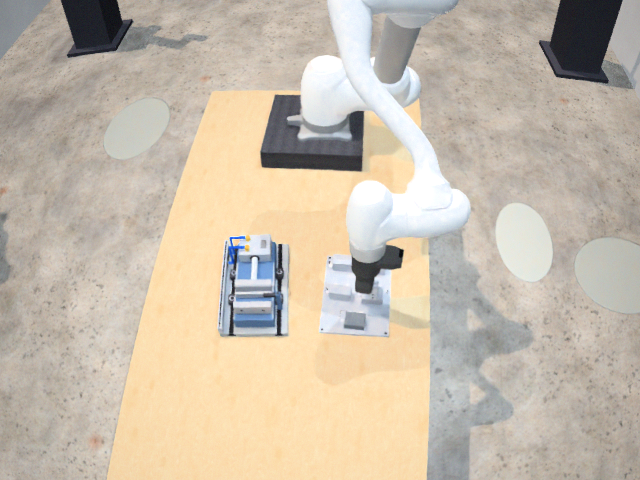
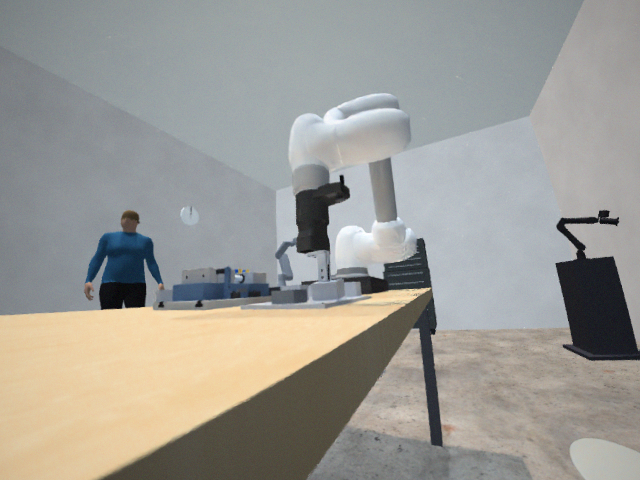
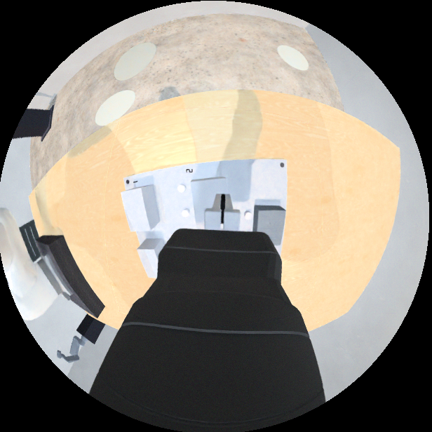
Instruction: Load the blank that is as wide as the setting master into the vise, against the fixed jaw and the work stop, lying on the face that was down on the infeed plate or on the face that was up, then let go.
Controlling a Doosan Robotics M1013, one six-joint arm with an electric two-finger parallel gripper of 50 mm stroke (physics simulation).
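Pixels of known places: gripper, fingertip midpoint: (image 1: 373,297) (image 2: 324,281); arm's base at its link origin: (image 1: 325,124) (image 2: 352,280).
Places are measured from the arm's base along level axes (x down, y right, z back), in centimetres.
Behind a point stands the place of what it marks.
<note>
My gripper (image 1: 364,293) {y -14.4, x 2.1, z -67.7 cm} (image 2: 323,276) {y -14.4, x 2.1, z -67.7 cm} (image 3: 222,202) is shut, with no gap and no blank between its fingers. It points down over the infeed plate (image 1: 329,320) {y -2.6, x 5.9, z -73.0 cm} (image 3: 172,172), close to a pale block (image 1: 373,297) (image 2: 326,291) {y -14.8, x 4.1, z -68.1 cm} (image 3: 207,192); whether they touch is unclear. A dark grey block (image 1: 354,320) {y -9.4, x 3.3, z -74.4 cm} (image 2: 289,296) {y -11.0, x 4.5, z -76.1 cm} (image 3: 269,225) lies at the plate's front. A larger pale block (image 2: 352,287) {y -17.3, x 3.6, z -57.8 cm} (image 3: 140,207) and a smaller one (image 1: 341,265) {y -5.7, x 3.0, z -56.6 cm} (image 3: 149,255) are at its back. Another pale block (image 1: 339,292) {y -5.2, x 2.3, z -66.1 cm} lies mid-left. The vise (image 1: 254,318) {y 17.3, x 0.7, z -75.7 cm} (image 2: 201,292) {y 12.7, x 2.9, z -76.1 cm} stands left, its jaws apart with no blank visible between. Which block is the master is unclear.
White pins (image 3: 181,188) (image 3: 248,215) stand up from the plate beside the fingers. A work stop arm (image 1: 279,299) {y 10.7, x -0.9, z -70.5 cm} sits at the vise's right side. The robot's black base block (image 1: 312,159) {y 3.9, x 1.9, z -15.4 cm} is at the back of the table. A person (image 2: 126,253) stands beyond the table.
</note>
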